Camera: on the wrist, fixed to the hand. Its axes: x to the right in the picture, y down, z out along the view.
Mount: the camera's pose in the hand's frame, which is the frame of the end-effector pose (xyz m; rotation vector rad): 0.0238 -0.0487 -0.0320 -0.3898 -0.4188 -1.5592
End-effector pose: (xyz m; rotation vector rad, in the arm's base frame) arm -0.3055 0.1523 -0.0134 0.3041 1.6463 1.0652
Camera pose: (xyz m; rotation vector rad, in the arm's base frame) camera -0.3270 0.1253 -0.0660 -0.8606 0.8010 0.0437
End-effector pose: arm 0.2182 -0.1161 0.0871 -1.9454 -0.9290 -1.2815
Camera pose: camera 0.1690 -0.1094 0.1258 1.0453 1.8984 1.2283
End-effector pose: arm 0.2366 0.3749 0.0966 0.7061 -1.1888 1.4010
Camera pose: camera 0.2847 0.4072 0.1211 1.2373 -0.7408 -0.2773
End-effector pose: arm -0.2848 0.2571 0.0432 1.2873 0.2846 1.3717
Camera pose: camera -0.2767 0.3068 0.0055 0.6087 0.5229 -0.1808
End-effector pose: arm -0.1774 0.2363 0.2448 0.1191 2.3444 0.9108
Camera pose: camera -0.2086 0.1876 0.2199 -1.3181 1.1786 0.3791
